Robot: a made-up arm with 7 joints. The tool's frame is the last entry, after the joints. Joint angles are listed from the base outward.
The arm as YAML. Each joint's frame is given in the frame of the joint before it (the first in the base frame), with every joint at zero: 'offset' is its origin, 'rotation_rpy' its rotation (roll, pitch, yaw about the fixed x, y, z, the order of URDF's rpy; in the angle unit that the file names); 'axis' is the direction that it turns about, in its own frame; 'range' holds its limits. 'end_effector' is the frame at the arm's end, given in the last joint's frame.
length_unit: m
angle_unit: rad
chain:
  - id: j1
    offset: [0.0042, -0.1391, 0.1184]
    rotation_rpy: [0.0, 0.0, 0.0]
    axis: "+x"
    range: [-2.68, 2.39]
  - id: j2
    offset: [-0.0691, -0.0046, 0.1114]
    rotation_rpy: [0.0, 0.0, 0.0]
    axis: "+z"
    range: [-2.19, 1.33]
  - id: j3
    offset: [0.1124, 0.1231, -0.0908]
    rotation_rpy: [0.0, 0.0, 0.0]
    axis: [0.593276, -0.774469, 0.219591]
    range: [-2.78, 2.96]
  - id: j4
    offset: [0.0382, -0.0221, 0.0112]
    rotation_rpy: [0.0, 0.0, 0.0]
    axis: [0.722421, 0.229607, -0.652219]
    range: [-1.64, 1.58]
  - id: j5
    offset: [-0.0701, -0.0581, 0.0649]
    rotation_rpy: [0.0, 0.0, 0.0]
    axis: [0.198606, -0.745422, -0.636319]
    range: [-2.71, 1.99]
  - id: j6
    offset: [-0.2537, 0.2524, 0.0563]
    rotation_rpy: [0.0, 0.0, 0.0]
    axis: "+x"
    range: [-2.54, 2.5]
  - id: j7
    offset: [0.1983, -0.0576, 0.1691]
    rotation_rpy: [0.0, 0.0, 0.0]
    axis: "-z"
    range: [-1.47, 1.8]
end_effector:
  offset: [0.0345, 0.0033, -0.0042]
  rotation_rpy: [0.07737, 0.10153, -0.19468]
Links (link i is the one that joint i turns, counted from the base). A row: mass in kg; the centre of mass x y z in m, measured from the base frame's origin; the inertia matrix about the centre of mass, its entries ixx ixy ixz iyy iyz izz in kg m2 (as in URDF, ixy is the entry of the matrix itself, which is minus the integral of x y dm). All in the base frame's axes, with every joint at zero. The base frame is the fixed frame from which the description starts. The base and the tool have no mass.
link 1: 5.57; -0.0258 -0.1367 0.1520; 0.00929 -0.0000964 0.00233 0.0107 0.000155 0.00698
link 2: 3; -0.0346 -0.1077 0.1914; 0.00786 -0.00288 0.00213 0.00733 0.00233 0.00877
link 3: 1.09; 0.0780 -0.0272 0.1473; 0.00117 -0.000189 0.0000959 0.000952 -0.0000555 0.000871
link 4: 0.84; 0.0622 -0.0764 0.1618; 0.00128 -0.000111 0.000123 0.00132 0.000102 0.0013
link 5: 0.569; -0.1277 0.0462 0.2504; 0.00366 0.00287 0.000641 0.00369 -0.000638 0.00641
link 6: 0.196; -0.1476 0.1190 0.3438; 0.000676 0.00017 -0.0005 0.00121 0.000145 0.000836
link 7: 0.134; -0.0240 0.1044 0.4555; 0.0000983 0 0 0.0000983 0 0.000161
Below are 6 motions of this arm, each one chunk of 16 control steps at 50 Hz.
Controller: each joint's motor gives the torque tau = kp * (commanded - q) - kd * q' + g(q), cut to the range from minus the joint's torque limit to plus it. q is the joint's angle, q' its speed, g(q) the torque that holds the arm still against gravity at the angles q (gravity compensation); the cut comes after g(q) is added. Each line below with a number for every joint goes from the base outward.
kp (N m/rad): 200 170 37 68 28 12 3.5
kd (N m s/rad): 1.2 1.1 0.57 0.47 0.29 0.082 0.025
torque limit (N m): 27 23 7.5 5.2 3.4 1.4 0.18
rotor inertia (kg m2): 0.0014 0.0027 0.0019 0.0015 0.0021 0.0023 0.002
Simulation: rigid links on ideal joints. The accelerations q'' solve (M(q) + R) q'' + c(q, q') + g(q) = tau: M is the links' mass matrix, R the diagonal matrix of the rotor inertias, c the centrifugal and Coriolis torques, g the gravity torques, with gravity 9.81 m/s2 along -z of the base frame. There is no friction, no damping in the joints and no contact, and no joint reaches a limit. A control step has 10 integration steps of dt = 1/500 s. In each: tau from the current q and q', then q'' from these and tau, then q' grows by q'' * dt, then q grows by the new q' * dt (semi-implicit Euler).
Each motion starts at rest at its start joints. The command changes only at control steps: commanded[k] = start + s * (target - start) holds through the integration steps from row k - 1 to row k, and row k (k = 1, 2, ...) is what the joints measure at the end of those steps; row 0 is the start. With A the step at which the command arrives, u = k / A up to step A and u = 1 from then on. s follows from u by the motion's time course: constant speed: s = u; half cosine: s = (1 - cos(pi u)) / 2; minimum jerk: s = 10 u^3 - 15 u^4 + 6 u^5; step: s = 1 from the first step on.
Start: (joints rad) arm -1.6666 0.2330 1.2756 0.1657 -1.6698 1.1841 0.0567
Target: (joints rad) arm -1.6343 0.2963 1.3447 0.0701 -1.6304 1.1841 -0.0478
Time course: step
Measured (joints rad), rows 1 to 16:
1: -1.6514 0.2701 1.2831 0.0646 -1.6868 1.1859 0.0352
2: -1.6309 0.3118 1.2747 0.0453 -1.6353 1.1795 -0.0062
3: -1.6234 0.3212 1.2950 0.0718 -1.6168 1.1584 -0.0617
4: -1.6288 0.3082 1.3377 0.0797 -1.6398 1.1446 -0.1048
5: -1.6367 0.2942 1.3711 0.0792 -1.6461 1.1562 -0.1172
6: -1.6382 0.2905 1.3848 0.0730 -1.6269 1.1881 -0.0956
7: -1.6332 0.2935 1.3867 0.0662 -1.6041 1.2196 -0.0514
8: -1.6273 0.2957 1.3862 0.0644 -1.5951 1.2331 -0.0117
9: -1.6257 0.2951 1.3863 0.0667 -1.6009 1.2249 0.0040
10: -1.6288 0.2944 1.3839 0.0698 -1.6125 1.2037 -0.0077
11: -1.6334 0.2959 1.3755 0.0716 -1.6225 1.1822 -0.0385
12: -1.6363 0.2985 1.3612 0.0721 -1.6297 1.1692 -0.0689
13: -1.6368 0.2998 1.3442 0.0718 -1.6359 1.1662 -0.0829
14: -1.6362 0.2987 1.3285 0.0713 -1.6417 1.1700 -0.0761
15: -1.6360 0.2962 1.3171 0.0704 -1.6455 1.1757 -0.0558
16: -1.6366 0.2942 1.3110 0.0693 -1.6458 1.1798 -0.0352

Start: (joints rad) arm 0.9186 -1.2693 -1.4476 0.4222 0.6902 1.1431 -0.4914
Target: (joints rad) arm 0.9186 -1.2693 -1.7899 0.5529 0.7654 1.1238 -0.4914
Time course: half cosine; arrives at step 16
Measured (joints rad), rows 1 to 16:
1: 0.9185 -1.2692 -1.4485 0.4228 0.6895 1.1432 -0.4914
2: 0.9181 -1.2686 -1.4524 0.4253 0.6873 1.1432 -0.4915
3: 0.9175 -1.2676 -1.4610 0.4303 0.6849 1.1425 -0.4914
4: 0.9168 -1.2662 -1.4756 0.4376 0.6843 1.1406 -0.4911
5: 0.9164 -1.2648 -1.4969 0.4469 0.6869 1.1376 -0.4910
6: 0.9164 -1.2640 -1.5249 0.4583 0.6928 1.1341 -0.4912
7: 0.9168 -1.2641 -1.5587 0.4717 0.7021 1.1307 -0.4917
8: 0.9175 -1.2653 -1.5966 0.4865 0.7140 1.1281 -0.4924
9: 0.9183 -1.2674 -1.6367 0.5021 0.7279 1.1262 -0.4928
10: 0.9190 -1.2702 -1.6765 0.5175 0.7428 1.1251 -0.4927
11: 0.9195 -1.2729 -1.7141 0.5317 0.7572 1.1245 -0.4920
12: 0.9199 -1.2750 -1.7476 0.5438 0.7700 1.1243 -0.4912
13: 0.9202 -1.2762 -1.7755 0.5530 0.7802 1.1245 -0.4906
14: 0.9205 -1.2763 -1.7965 0.5589 0.7869 1.1250 -0.4904
15: 0.9207 -1.2753 -1.8099 0.5612 0.7899 1.1256 -0.4908
16: 0.9209 -1.2737 -1.8152 0.5603 0.7892 1.1262 -0.4916

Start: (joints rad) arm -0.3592 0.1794 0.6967 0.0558 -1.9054 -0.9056 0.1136
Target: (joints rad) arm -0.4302 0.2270 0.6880 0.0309 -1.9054 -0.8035 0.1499
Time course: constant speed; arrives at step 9
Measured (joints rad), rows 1 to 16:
1: -0.3621 0.1817 0.6980 0.0548 -1.9060 -0.8995 0.1147
2: -0.3705 0.1882 0.7008 0.0527 -1.9059 -0.8853 0.1181
3: -0.3823 0.1972 0.7033 0.0497 -1.9043 -0.8686 0.1237
4: -0.3940 0.2054 0.7039 0.0457 -1.9025 -0.8553 0.1303
5: -0.4031 0.2108 0.7023 0.0411 -1.9020 -0.8470 0.1363
6: -0.4097 0.2138 0.6989 0.0367 -1.9027 -0.8409 0.1405
7: -0.4157 0.2164 0.6949 0.0333 -1.9037 -0.8326 0.1431
8: -0.4228 0.2205 0.6911 0.0310 -1.9043 -0.8195 0.1452
9: -0.4312 0.2265 0.6878 0.0296 -1.9047 -0.8024 0.1483
10: -0.4374 0.2309 0.6836 0.0294 -1.9051 -0.7907 0.1521
11: -0.4379 0.2308 0.6783 0.0298 -1.9065 -0.7902 0.1548
12: -0.4339 0.2273 0.6731 0.0301 -1.9093 -0.7967 0.1552
13: -0.4293 0.2237 0.6701 0.0306 -1.9117 -0.8028 0.1531
14: -0.4275 0.2228 0.6704 0.0316 -1.9124 -0.8036 0.1500
15: -0.4288 0.2247 0.6735 0.0326 -1.9112 -0.8000 0.1478
16: -0.4311 0.2275 0.6782 0.0329 -1.9090 -0.7962 0.1476

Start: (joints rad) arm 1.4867 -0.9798 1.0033 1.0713 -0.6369 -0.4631 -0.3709
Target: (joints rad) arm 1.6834 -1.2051 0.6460 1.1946 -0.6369 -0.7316 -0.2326
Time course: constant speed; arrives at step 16
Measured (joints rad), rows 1 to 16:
1: 1.4918 -0.9858 1.0023 1.0754 -0.6415 -0.4717 -0.3689
2: 1.5058 -1.0018 0.9984 1.0853 -0.6518 -0.4924 -0.3627
3: 1.5245 -1.0231 0.9891 1.0974 -0.6617 -0.5147 -0.3524
4: 1.5411 -1.0429 0.9728 1.1077 -0.6645 -0.5286 -0.3397
5: 1.5529 -1.0575 0.9491 1.1150 -0.6592 -0.5354 -0.3266
6: 1.5621 -1.0684 0.9190 1.1211 -0.6501 -0.5446 -0.3149
7: 1.5721 -1.0793 0.8845 1.1273 -0.6428 -0.5644 -0.3056
8: 1.5847 -1.0927 0.8477 1.1338 -0.6393 -0.5946 -0.2986
9: 1.5987 -1.1085 0.8106 1.1400 -0.6378 -0.6282 -0.2930
10: 1.6123 -1.1251 0.7747 1.1454 -0.6354 -0.6572 -0.2873
11: 1.6247 -1.1407 0.7412 1.1507 -0.6307 -0.6779 -0.2799
12: 1.6363 -1.1548 0.7110 1.1570 -0.6248 -0.6920 -0.2704
13: 1.6481 -1.1681 0.6845 1.1649 -0.6206 -0.7034 -0.2593
14: 1.6609 -1.1813 0.6620 1.1744 -0.6198 -0.7151 -0.2477
15: 1.6745 -1.1949 0.6430 1.1849 -0.6225 -0.7281 -0.2370
16: 1.6881 -1.2087 0.6270 1.1954 -0.6273 -0.7413 -0.2278

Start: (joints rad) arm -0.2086 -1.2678 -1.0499 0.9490 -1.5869 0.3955 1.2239
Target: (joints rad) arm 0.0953 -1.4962 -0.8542 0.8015 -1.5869 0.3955 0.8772
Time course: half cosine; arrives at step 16
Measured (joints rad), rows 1 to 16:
1: -0.2073 -1.2683 -1.0481 0.9471 -1.5853 0.3958 1.2229
2: -0.2019 -1.2705 -1.0413 0.9409 -1.5793 0.3966 1.2178
3: -0.1906 -1.2757 -1.0286 0.9312 -1.5691 0.3977 1.2047
4: -0.1736 -1.2855 -1.0116 0.9198 -1.5587 0.3988 1.1819
5: -0.1516 -1.3012 -0.9922 0.9075 -1.5525 0.3996 1.1507
6: -0.1251 -1.3230 -0.9715 0.8952 -1.5529 0.3996 1.1144
7: -0.0943 -1.3499 -0.9505 0.8836 -1.5598 0.3985 1.0768
8: -0.0603 -1.3802 -0.9308 0.8727 -1.5718 0.3964 1.0406
9: -0.0247 -1.4115 -0.9139 0.8622 -1.5869 0.3944 1.0070
10: 0.0102 -1.4412 -0.9013 0.8518 -1.6021 0.3931 0.9757
11: 0.0425 -1.4670 -0.8937 0.8411 -1.6144 0.3929 0.9465
12: 0.0704 -1.4873 -0.8911 0.8301 -1.6219 0.3935 0.9199
13: 0.0925 -1.5013 -0.8928 0.8194 -1.6238 0.3938 0.8971
14: 0.1079 -1.5091 -0.8974 0.8099 -1.6210 0.3928 0.8798
15: 0.1162 -1.5115 -0.9034 0.8027 -1.6151 0.3902 0.8694
16: 0.1175 -1.5094 -0.9094 0.7988 -1.6085 0.3864 0.8664

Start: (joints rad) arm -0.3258 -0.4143 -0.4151 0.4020 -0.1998 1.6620 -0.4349
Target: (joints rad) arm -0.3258 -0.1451 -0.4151 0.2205 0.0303 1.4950 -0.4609
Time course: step
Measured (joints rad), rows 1 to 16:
1: -0.2751 -0.3485 -0.4568 0.3558 -0.0777 1.6214 -0.4346
2: -0.2468 -0.2205 -0.5142 0.3112 0.0721 1.5007 -0.4316
3: -0.3063 -0.1200 -0.5189 0.2743 0.0847 1.3632 -0.4408
4: -0.3838 -0.0656 -0.4802 0.2051 0.0500 1.2861 -0.4679
5: -0.4174 -0.0472 -0.4200 0.1326 0.0609 1.3032 -0.4980
6: -0.3959 -0.0629 -0.3679 0.0685 0.0878 1.4282 -0.5197
7: -0.3473 -0.1061 -0.3329 0.0264 0.0746 1.5941 -0.5210
8: -0.3058 -0.1516 -0.3140 0.0399 0.0186 1.7291 -0.4907
9: -0.2891 -0.1709 -0.3056 0.1386 -0.0393 1.8085 -0.4434
10: -0.2886 -0.1590 -0.3428 0.2582 -0.0681 1.8250 -0.4089
11: -0.2898 -0.1443 -0.4280 0.2919 -0.0665 1.7759 -0.3997
12: -0.3046 -0.1477 -0.4781 0.2727 -0.0247 1.6558 -0.4132
13: -0.3311 -0.1617 -0.4762 0.2407 0.0469 1.4841 -0.4398
14: -0.3517 -0.1680 -0.4625 0.2155 0.1092 1.3516 -0.4709
15: -0.3560 -0.1587 -0.4586 0.2105 0.1409 1.3151 -0.4978
16: -0.3488 -0.1440 -0.4606 0.2207 0.1297 1.3744 -0.5093

